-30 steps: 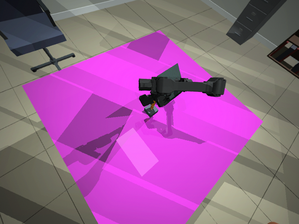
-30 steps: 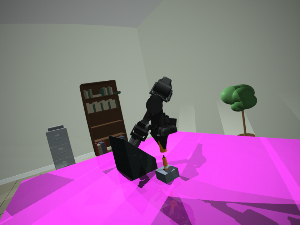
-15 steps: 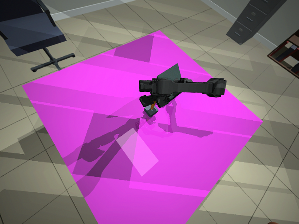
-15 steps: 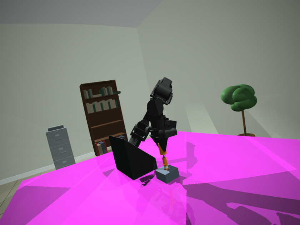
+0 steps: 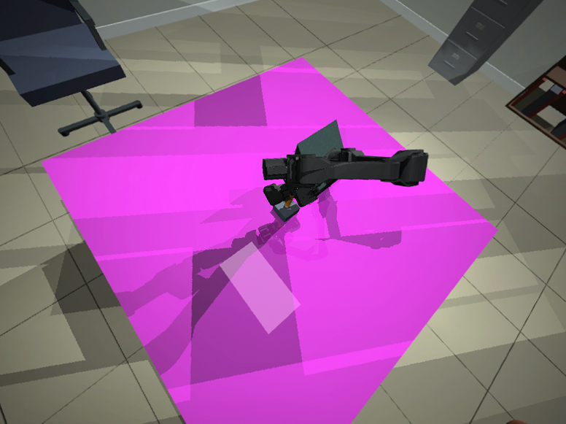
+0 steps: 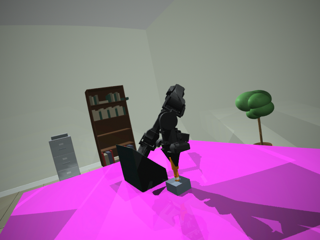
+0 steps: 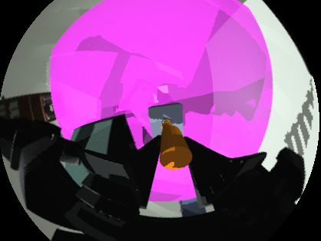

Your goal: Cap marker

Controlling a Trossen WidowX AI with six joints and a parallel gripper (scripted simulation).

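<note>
Right now the orange cap is 10 mm above my gripper tip. The rest, counted from my gripper tip: grey holder block: 90 mm below.
</note>
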